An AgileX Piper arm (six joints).
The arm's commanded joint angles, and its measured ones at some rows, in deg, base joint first. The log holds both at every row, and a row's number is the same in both.
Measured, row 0:
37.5, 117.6, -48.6, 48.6, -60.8, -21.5
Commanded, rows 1 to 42:
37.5, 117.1, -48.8, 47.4, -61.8, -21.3
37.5, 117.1, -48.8, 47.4, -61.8, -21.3
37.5, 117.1, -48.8, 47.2, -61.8, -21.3
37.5, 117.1, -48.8, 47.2, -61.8, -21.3
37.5, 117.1, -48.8, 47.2, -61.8, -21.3
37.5, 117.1, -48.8, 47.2, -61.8, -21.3
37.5, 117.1, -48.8, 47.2, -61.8, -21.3
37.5, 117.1, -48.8, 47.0, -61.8, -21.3
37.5, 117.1, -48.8, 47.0, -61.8, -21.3
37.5, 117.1, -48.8, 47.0, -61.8, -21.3
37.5, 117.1, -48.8, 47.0, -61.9, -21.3
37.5, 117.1, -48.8, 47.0, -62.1, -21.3
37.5, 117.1, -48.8, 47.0, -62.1, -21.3
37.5, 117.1, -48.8, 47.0, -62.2, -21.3
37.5, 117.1, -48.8, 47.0, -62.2, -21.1
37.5, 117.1, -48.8, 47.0, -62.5, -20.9
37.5, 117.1, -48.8, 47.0, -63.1, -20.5
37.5, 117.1, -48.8, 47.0, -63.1, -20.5
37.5, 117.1, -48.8, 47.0, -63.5, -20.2
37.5, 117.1, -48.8, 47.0, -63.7, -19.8
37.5, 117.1, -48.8, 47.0, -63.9, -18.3
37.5, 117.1, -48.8, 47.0, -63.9, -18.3
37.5, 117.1, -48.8, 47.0, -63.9, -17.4
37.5, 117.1, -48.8, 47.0, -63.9, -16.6
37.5, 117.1, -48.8, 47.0, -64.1, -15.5
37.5, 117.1, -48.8, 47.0, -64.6, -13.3
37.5, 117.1, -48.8, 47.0, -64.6, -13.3
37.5, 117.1, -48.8, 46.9, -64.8, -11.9
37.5, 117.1, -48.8, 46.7, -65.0, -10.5
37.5, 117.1, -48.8, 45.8, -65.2, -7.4
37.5, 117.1, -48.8, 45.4, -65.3, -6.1
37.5, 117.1, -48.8, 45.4, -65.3, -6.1
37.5, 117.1, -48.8, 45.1, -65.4, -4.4
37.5, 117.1, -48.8, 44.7, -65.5, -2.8
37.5, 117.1, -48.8, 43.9, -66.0, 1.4
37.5, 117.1, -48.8, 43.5, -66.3, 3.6
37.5, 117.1, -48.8, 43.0, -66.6, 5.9
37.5, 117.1, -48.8, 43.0, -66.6, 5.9
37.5, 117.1, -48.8, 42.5, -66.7, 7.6
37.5, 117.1, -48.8, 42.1, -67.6, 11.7
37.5, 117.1, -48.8, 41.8, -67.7, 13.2
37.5, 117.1, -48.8, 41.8, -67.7, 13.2
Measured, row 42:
37.4, 118.0, -48.0, 46.7, -63.5, 6.9
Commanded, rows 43 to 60:
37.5, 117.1, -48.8, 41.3, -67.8, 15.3
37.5, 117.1, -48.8, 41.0, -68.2, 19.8
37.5, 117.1, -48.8, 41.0, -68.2, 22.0
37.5, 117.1, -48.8, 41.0, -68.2, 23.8
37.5, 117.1, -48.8, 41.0, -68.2, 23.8
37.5, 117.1, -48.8, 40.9, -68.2, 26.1
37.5, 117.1, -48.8, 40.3, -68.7, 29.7
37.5, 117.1, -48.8, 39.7, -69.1, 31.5
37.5, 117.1, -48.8, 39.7, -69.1, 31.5
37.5, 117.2, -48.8, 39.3, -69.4, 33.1
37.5, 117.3, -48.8, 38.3, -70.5, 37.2
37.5, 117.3, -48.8, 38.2, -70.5, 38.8
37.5, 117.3, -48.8, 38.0, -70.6, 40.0
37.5, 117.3, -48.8, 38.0, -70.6, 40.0
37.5, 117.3, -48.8, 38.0, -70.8, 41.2
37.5, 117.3, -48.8, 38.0, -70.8, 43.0
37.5, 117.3, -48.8, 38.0, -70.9, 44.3
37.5, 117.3, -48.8, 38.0, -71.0, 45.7
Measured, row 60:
37.0, 118.3, -47.5, 45.1, -64.6, 41.0
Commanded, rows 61 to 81:
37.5, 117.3, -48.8, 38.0, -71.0, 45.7
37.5, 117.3, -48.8, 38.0, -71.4, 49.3
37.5, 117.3, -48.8, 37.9, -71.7, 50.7
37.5, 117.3, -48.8, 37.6, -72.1, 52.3
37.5, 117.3, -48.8, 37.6, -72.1, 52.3
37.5, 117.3, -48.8, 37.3, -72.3, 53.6
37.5, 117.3, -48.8, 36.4, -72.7, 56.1
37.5, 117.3, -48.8, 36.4, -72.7, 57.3
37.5, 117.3, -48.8, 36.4, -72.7, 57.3
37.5, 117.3, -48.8, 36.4, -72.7, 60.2
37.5, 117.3, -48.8, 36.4, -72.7, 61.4
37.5, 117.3, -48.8, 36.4, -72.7, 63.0
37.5, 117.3, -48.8, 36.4, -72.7, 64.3
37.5, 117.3, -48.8, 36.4, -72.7, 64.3
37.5, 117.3, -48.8, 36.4, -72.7, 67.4
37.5, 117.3, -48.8, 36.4, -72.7, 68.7
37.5, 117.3, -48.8, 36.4, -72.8, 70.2
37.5, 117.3, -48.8, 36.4, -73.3, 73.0
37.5, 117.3, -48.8, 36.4, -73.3, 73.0
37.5, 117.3, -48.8, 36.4, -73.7, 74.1
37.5, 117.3, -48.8, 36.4, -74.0, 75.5
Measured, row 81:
37.0, 118.5, -47.3, 45.0, -64.7, 71.1
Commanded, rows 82 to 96:
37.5, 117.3, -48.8, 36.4, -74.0, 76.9
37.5, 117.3, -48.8, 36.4, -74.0, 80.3
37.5, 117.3, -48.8, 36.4, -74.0, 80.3
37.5, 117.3, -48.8, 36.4, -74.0, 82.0
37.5, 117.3, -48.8, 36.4, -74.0, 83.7
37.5, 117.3, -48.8, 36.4, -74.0, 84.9
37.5, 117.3, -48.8, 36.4, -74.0, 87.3
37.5, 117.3, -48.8, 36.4, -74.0, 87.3
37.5, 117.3, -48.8, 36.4, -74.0, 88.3
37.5, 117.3, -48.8, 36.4, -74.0, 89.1
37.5, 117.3, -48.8, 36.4, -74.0, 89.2
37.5, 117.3, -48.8, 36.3, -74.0, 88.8
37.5, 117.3, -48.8, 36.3, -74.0, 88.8
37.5, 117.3, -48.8, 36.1, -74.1, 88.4
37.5, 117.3, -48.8, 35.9, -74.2, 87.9
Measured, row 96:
37.0, 118.5, -47.3, 45.0, -64.5, 88.0
